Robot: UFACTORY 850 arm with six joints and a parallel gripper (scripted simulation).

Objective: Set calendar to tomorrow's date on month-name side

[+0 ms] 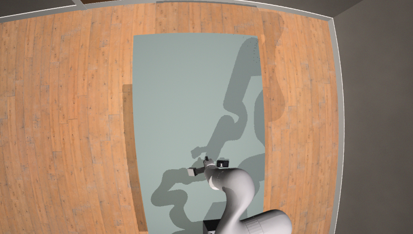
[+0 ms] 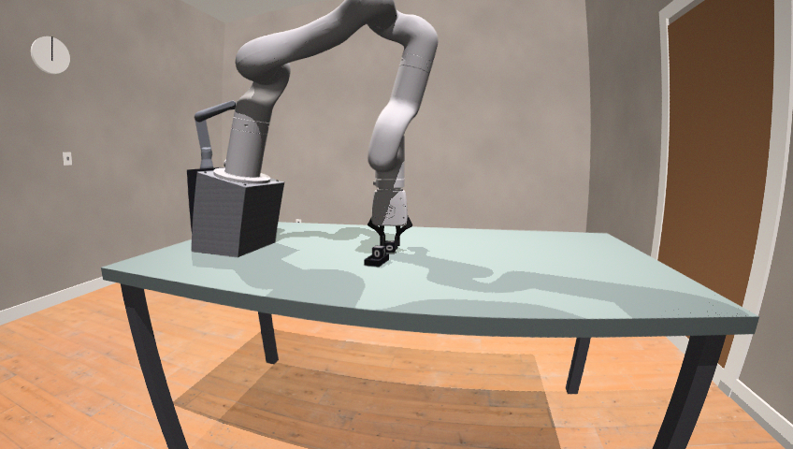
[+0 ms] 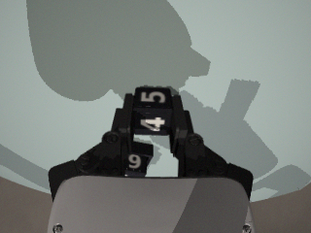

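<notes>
Right now the black cube is 20 mm below my hand. From my hand the other things lie so: black tray: 110 mm to the right, 30 mm below, 10 mm behind.
</notes>
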